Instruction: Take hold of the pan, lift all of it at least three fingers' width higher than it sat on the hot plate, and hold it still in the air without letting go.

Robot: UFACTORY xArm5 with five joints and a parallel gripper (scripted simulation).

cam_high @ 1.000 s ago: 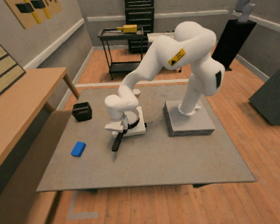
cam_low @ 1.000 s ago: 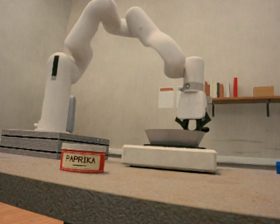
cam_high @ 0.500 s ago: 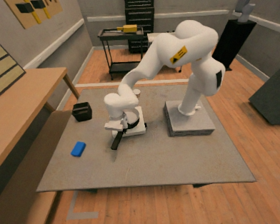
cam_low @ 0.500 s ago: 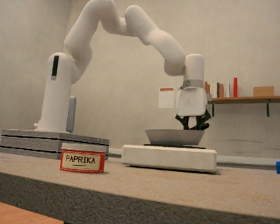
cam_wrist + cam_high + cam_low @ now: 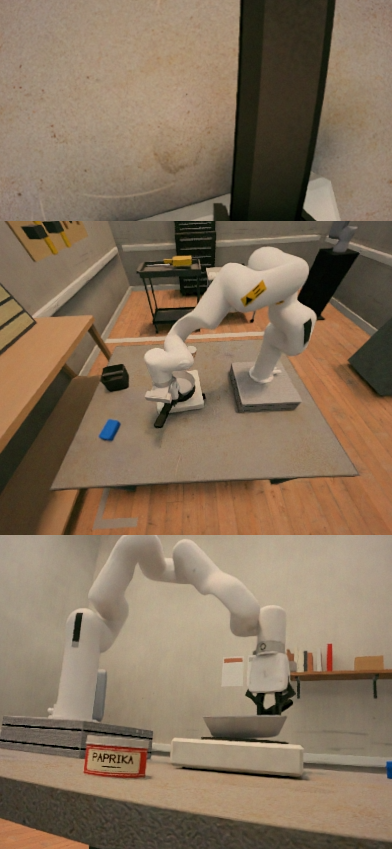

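Right now the grey pan is 7 cm to the right of my hand, 3 cm below it and 2 cm behind it. Also, from my hand: blue block: 31 cm ahead, 12 cm below, 6 cm to the left; then white hot plate: 13 cm to the right, 11 cm below, 5 cm behind.
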